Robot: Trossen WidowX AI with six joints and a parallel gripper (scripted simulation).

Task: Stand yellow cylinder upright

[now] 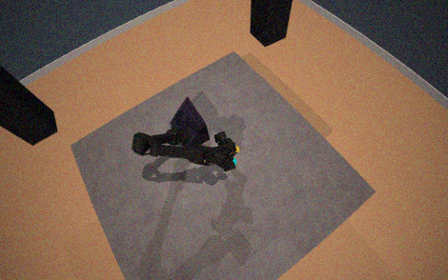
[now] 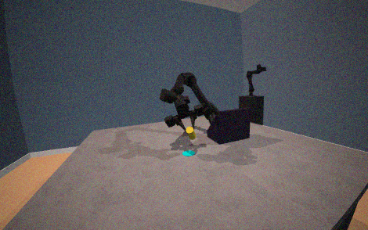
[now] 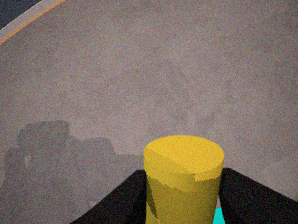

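Now: the cyan circle 3 cm to the right of my gripper tip and 12 cm below it. From my gripper tip the other things lie so: yellow tall cylinder: 1 cm behind, 1 cm to the right, 2 cm below.
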